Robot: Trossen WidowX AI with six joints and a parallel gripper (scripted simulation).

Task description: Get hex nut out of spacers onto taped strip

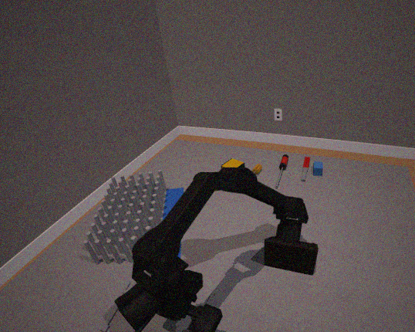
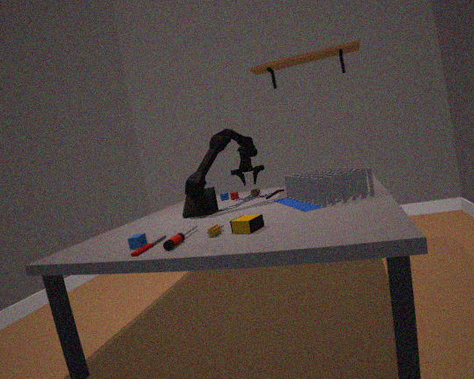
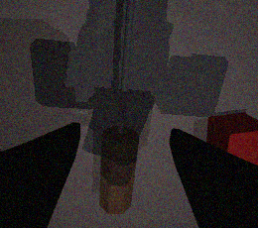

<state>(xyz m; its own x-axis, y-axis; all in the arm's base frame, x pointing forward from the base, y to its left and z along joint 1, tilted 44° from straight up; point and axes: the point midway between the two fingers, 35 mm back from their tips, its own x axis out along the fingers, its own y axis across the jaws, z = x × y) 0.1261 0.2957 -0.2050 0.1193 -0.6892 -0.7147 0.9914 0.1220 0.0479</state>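
The wooden-handled tool is 30 mm to the right of my gripper tip and 60 mm below it. The rest, counted from my gripper tip: blue taped strip (330 mm ahead, 350 mm to the right, 70 mm below); then yellow-handled scraper (140 mm ahead, 760 mm to the right, 60 mm below); then thin forked pick (240 mm ahead, 40 mm to the left, 70 mm below).
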